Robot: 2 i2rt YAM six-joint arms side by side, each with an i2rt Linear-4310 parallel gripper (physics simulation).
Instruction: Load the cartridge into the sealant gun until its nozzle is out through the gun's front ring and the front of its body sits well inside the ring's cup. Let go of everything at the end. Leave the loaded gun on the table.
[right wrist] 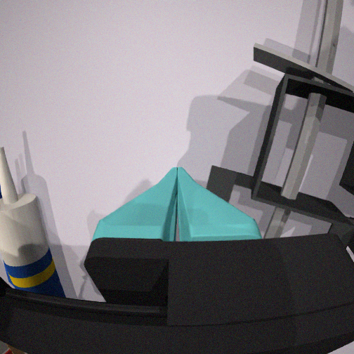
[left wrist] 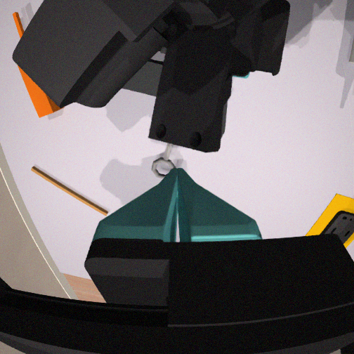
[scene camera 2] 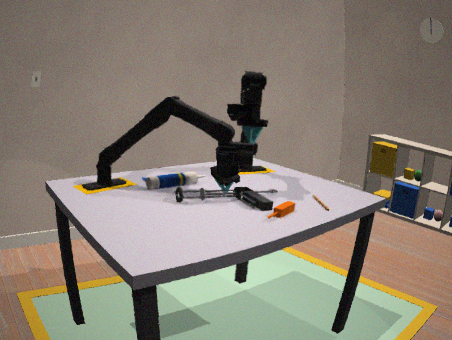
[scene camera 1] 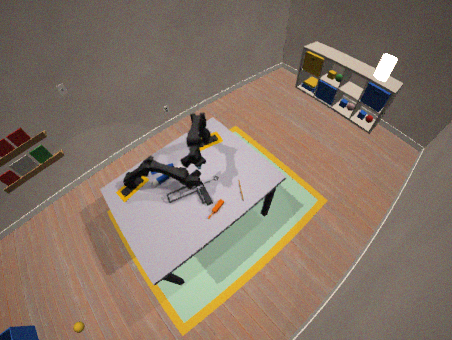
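Where they show: left gripper, between the fingertips: (scene camera 1: 199, 168); left arm's base, origin of its link: (scene camera 2: 245, 170) (scene camera 1: 206, 141); right arm's base, origin of its link: (scene camera 2: 104, 185) (scene camera 1: 132, 186).
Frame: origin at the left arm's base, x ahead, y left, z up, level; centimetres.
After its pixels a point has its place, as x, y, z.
Note:
The sealant gun (scene camera 1: 204, 195) @(47.2, -24.2, 3.1) (scene camera 2: 256, 199) @(49.4, -25.1, 2.9) (right wrist: 270, 140) lies on the table, its front ring (scene camera 2: 179, 194) @(38.1, -48.8, 3.3) at the left of its frame in scene camera 2. Its rod's pull ring (left wrist: 155, 167) shows in the left wrist view. The blue and white cartridge (scene camera 1: 163, 178) @(19.4, -45.4, 4.3) (scene camera 2: 167, 180) @(20.3, -46.6, 3.4) (right wrist: 22, 225) lies behind the gun, apart from it, its nozzle toward the right in scene camera 2. My right gripper (scene camera 2: 225, 190) @(30.8, -26.9, 0.3) (right wrist: 177, 175) is shut and empty, low beside the gun's frame near the handle. My left gripper (scene camera 2: 252, 143) @(35.5, -20.0, 18.5) (left wrist: 177, 176) is shut and empty, raised behind the gun.
An orange tool (scene camera 1: 217, 206) @(59.2, -20.1, 3.0) (scene camera 2: 285, 209) @(61.0, -20.9, 2.4) (left wrist: 40, 97) lies near the handle. A thin brown stick (scene camera 1: 241, 190) @(56.5, 0.7, 0.7) (scene camera 2: 321, 202) @(55.7, 0.7, 0.7) (left wrist: 70, 190) lies farther right. Another blue thing (scene camera 1: 170, 166) lies beside the cartridge, partly hidden. The right arm crosses over the gun, close to the left gripper in the left wrist view.

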